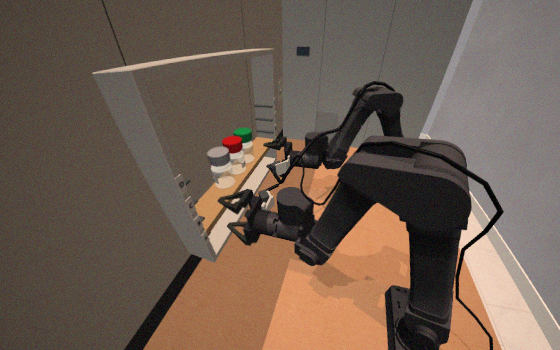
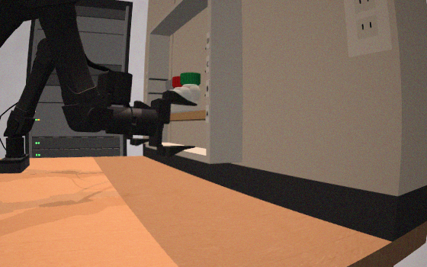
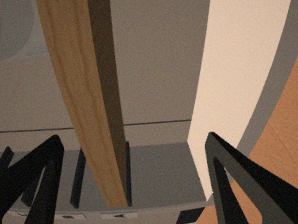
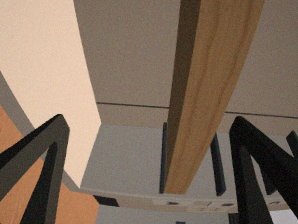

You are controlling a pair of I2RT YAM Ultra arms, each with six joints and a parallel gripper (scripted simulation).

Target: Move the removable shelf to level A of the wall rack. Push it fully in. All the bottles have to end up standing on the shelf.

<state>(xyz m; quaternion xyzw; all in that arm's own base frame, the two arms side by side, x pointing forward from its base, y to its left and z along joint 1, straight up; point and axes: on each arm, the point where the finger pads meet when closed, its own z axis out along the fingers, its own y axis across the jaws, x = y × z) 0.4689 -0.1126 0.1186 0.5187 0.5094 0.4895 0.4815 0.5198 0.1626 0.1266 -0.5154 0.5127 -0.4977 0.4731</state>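
Now: right hand 10 cm to the right of the green-capped bottle, 8 cm below it and 3 cm short of it. The rest, counted from my right hand: wall rack 15 cm to the left, 14 cm above, 2 cm ahead; then wooden shelf 15 cm to the left, 2 cm ahead, 2 cm above; then grey-capped bottle 23 cm to the left, 8 cm above, 2 cm ahead.
Now: left hand 80 mm below the grey-capped bottle, 70 mm to the left of it and 50 mm short of it. Round my left hand: green-capped bottle 200 mm to the right, 80 mm above, 50 mm ahead; wall rack 150 mm to the right, 130 mm above, 50 mm ahead; wooden shelf 150 mm to the right, 50 mm ahead, 20 mm above.
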